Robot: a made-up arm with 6 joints.
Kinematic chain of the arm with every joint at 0, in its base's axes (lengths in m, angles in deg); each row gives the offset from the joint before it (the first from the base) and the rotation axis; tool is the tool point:
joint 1: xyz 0 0 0.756 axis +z
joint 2: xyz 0.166 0 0 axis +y
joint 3: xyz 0 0 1.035 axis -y
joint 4: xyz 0 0 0.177 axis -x
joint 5: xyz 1.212 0 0 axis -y
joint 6: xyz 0.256 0 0 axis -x
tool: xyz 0 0 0
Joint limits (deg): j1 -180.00..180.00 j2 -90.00..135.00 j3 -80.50..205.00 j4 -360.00..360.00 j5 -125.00..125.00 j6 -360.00..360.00
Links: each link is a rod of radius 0.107 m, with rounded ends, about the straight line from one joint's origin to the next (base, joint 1, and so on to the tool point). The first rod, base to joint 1, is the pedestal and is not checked.
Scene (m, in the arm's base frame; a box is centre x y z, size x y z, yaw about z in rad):
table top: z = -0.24
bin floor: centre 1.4 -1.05 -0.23 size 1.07 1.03 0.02 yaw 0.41
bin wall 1: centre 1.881 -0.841 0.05 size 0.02 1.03 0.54 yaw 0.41
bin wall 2: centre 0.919 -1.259 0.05 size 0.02 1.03 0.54 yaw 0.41
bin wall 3: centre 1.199 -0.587 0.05 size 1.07 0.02 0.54 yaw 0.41
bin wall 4: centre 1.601 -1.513 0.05 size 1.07 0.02 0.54 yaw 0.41
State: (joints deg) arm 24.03 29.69 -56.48 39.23 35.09 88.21
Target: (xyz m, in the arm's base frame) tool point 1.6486 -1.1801 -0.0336
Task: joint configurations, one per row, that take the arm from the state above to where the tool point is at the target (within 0.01 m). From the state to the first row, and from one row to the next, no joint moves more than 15 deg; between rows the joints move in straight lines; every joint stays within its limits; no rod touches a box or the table.
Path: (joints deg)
1: 16.73 15.45 -58.83 34.55 32.91 99.81
2: 9.44 1.22 -61.18 29.86 30.72 111.41
3: 2.14 -13.02 -63.53 25.18 28.54 123.01
4: -5.16 -27.26 -65.89 20.50 26.35 134.60
5: -9.78 -13.47 -55.68 22.12 26.93 127.98
6: -14.41 0.31 -45.48 23.75 27.51 121.35
7: -19.03 14.09 -35.28 25.37 28.10 114.72
8: -23.66 27.87 -25.07 27.00 28.68 108.09
9: -28.28 41.65 -14.87 28.62 29.26 101.47
10: -32.91 55.43 -4.67 30.25 29.84 94.84
11: -37.53 69.21 5.54 31.87 30.42 88.21

